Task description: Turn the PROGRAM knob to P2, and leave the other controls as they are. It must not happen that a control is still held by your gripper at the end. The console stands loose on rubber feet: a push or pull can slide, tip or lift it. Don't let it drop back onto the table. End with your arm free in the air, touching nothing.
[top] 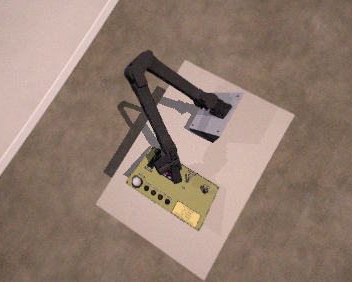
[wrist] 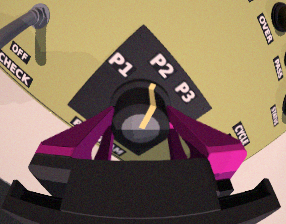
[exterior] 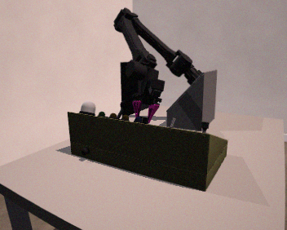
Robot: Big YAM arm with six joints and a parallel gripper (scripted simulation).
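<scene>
My gripper is now 1 cm short of the black program knob. The rest, counted from my hand: toggle (12 cm to the left, 2 cm behind); then olive console (6 cm to the left, 3 cm ahead, 2 cm below); then black lever (12 cm to the right, 1 cm behind, 1 cm above).
</scene>
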